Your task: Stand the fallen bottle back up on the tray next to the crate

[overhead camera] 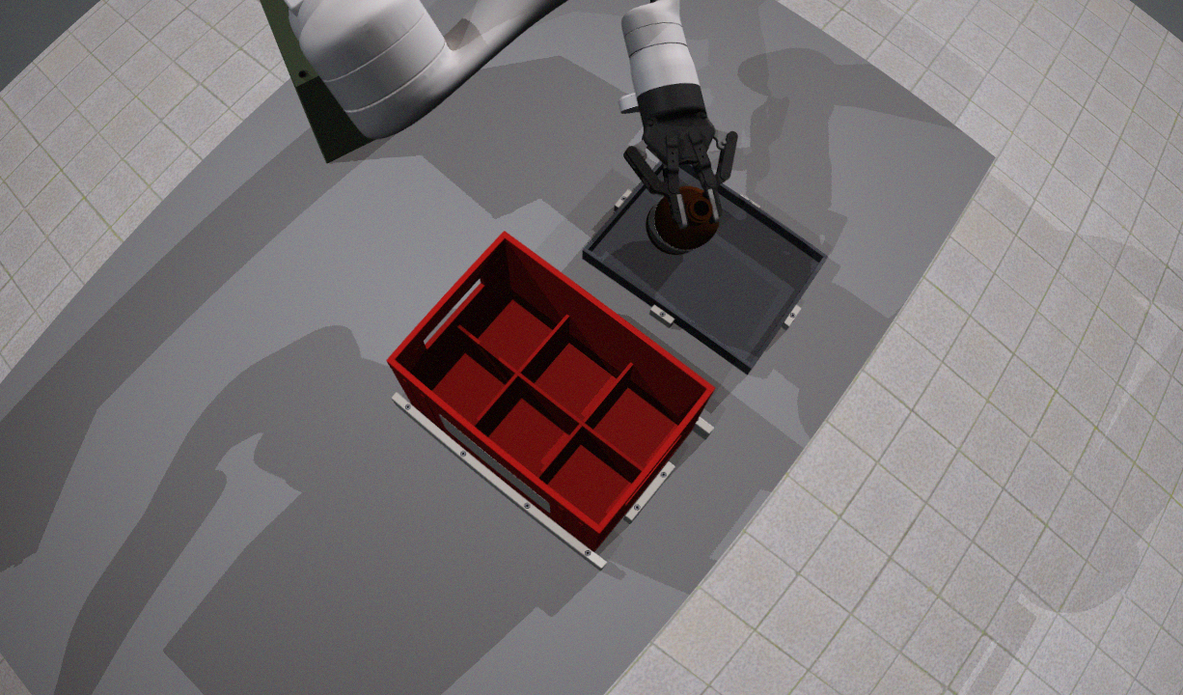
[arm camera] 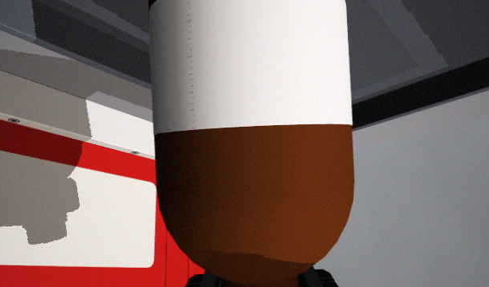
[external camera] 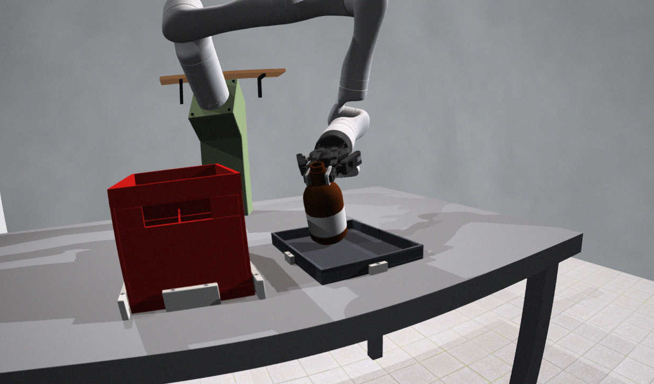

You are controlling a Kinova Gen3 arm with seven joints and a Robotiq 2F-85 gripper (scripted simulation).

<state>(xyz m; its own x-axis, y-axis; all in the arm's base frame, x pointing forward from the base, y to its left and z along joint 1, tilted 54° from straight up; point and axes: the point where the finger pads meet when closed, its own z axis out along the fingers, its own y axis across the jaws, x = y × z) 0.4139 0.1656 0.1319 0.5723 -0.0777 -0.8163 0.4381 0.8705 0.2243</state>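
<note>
Right now my hand is 10 mm past the bottle, 10 mm to the right of it and 50 mm above it. The rest, counted from my hand: red crate (20 mm behind, 260 mm to the right, 60 mm below); then tray (30 mm ahead, 20 mm to the left, 130 mm below).
</note>
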